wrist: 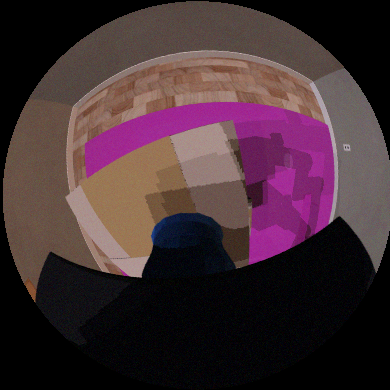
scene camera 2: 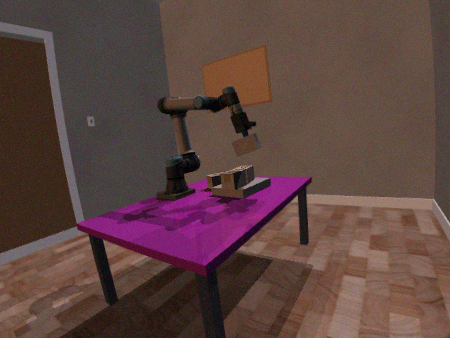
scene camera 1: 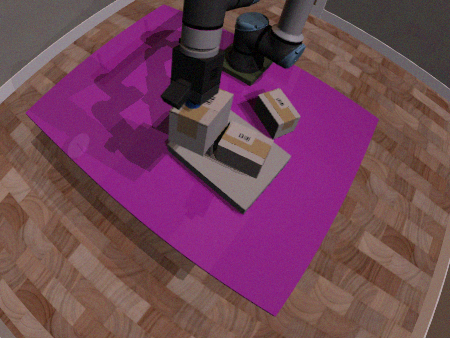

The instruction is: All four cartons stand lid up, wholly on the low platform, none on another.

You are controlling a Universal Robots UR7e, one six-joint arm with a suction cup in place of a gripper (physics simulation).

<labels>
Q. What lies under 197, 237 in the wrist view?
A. My suction cup.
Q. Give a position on a low grey platform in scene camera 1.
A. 241, 190
</labels>
